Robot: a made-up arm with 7 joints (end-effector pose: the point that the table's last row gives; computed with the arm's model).
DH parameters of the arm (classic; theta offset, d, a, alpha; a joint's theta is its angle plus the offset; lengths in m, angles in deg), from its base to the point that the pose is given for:
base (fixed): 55.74 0 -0.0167 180
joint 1: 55.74 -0.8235 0.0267 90
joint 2: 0 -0.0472 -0.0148 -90
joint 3: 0 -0.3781 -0.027 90
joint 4: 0 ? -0.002 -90
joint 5: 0 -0.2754 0.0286 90
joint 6: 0 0.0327 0.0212 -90
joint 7: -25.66 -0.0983 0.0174 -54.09
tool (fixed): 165.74 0.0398 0 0
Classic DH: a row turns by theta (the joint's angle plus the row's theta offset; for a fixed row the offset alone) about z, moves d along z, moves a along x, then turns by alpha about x.
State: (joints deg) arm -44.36 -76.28 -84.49 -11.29 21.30 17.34 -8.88
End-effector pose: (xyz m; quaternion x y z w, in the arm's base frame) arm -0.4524 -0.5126 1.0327 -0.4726 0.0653 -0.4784 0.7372
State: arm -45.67 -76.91 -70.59 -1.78 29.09 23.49 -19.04
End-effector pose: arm -0.4546 -0.4767 1.0505 -0.5046 0.1927 -0.5096 0.6697
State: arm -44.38 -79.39 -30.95 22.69 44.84 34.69 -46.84
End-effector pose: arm -0.3820 -0.4104 1.1279 -0.6126 0.4906 -0.3764 0.4922
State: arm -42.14 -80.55 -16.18 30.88 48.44 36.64 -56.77
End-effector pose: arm -0.3399 -0.4082 1.1400 -0.6277 0.5672 -0.2762 0.4559
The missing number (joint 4, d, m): -0.0313
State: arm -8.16 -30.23 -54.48 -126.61 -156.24 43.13 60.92
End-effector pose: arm -0.1444 -0.2664 0.8481 0.4606 -0.2539 -0.5396 0.6575
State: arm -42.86 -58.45 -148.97 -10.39 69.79 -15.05 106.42
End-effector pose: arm -0.3690 -0.4349 1.2596 -0.2891 0.8243 -0.1464 0.4641
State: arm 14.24 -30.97 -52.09 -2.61 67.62 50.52 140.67
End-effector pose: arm -0.3092 -0.0331 1.4701 -0.6997 -0.3659 0.1295 0.5998
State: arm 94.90 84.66 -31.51 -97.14 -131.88 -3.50 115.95
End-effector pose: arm -0.3032 -0.2985 1.1657 0.4158 0.8309 -0.3682 0.0324
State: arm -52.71 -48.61 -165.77 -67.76 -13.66 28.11 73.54
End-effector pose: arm -0.0481 -0.2438 1.4194 -0.7963 -0.1345 -0.0060 0.5897
